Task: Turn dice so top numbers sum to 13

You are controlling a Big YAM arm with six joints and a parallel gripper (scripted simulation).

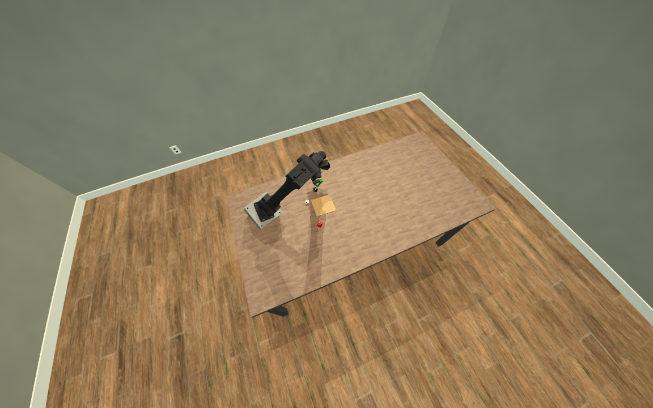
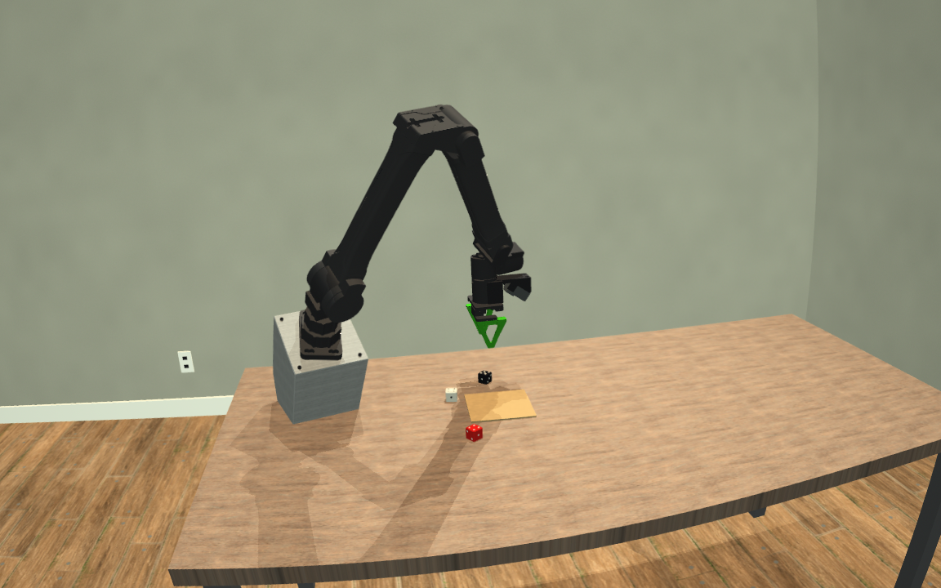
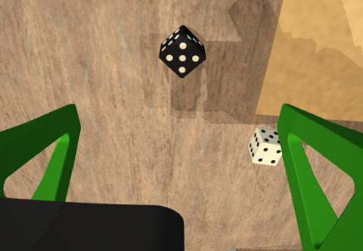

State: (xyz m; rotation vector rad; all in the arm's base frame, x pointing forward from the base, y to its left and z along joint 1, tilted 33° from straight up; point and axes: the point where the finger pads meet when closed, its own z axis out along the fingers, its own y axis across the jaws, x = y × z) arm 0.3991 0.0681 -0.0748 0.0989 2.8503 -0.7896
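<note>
Right now my hand is 1 cm past the black die and 10 cm above it. Also, from my hand: tan mat: 2 cm behind, 14 cm to the right, 11 cm below; white die: 11 cm behind, 7 cm to the right, 10 cm below; red die: 12 cm behind, 26 cm to the right, 10 cm below.
</note>
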